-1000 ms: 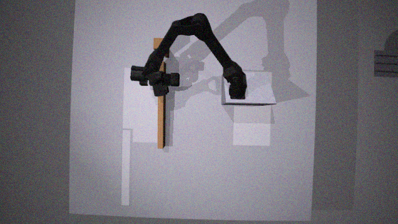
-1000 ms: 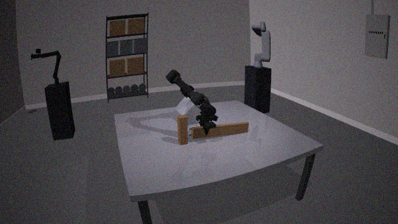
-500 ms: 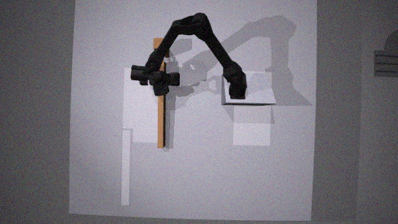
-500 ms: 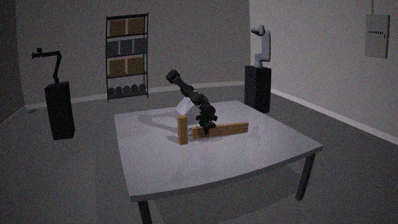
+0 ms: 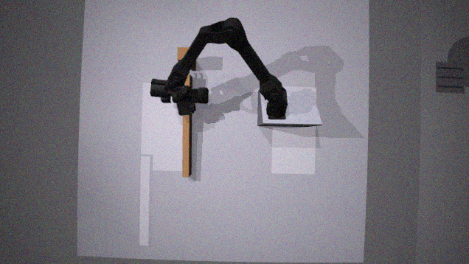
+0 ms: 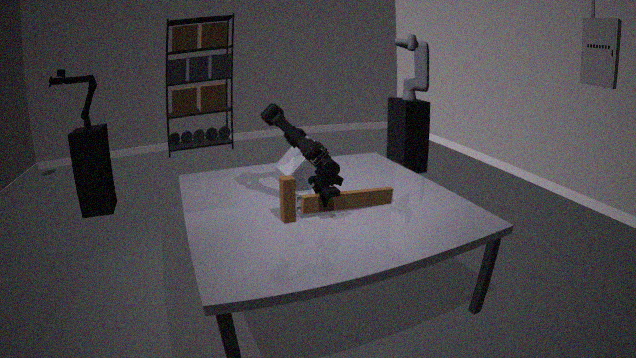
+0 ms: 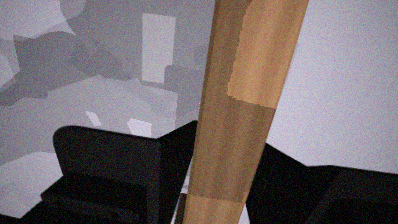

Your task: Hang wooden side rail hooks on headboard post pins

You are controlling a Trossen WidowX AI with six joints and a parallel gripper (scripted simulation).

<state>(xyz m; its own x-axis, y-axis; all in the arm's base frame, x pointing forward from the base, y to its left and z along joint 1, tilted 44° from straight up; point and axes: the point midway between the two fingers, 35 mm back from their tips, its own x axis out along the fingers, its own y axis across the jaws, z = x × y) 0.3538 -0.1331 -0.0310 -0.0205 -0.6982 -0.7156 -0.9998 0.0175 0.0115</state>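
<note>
Right now the wooden headboard post is 150 mm to the right of my gripper tip and 40 mm above it.
</note>
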